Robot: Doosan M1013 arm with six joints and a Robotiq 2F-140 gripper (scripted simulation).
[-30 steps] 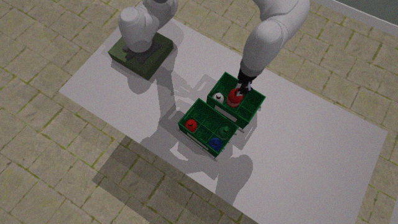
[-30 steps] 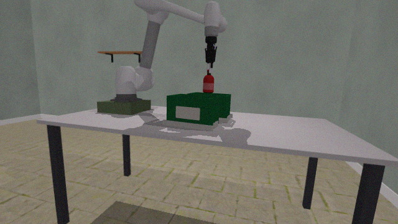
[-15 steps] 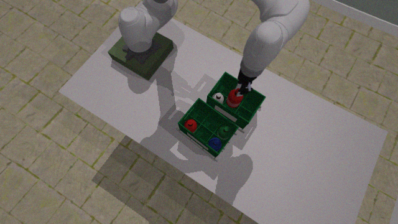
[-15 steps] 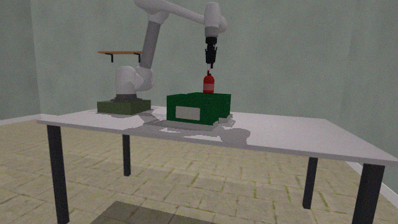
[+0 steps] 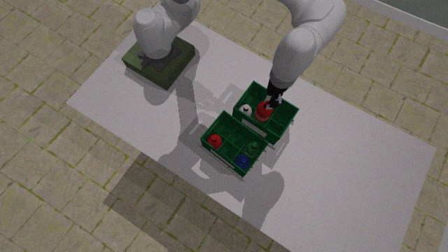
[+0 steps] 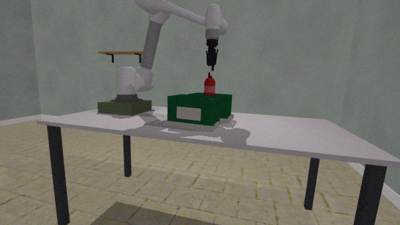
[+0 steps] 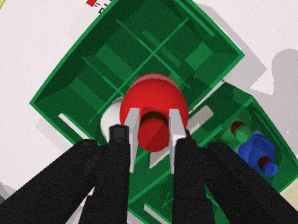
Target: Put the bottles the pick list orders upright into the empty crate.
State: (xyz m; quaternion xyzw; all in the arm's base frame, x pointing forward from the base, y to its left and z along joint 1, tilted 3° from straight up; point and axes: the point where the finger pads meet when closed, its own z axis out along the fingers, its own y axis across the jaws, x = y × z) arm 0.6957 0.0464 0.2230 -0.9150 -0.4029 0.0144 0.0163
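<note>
Now: the white-capped bottle 250 mm below my hand, 90 mm behind it and 10 mm to the right of it. From my hand the other things lie so: green-capped bottle 250 mm below, 140 mm to the right, 60 mm ahead; then pick list 330 mm below, 190 mm to the left, 10 mm ahead; then blue bottle 250 mm below, 230 mm to the right, 70 mm ahead.
</note>
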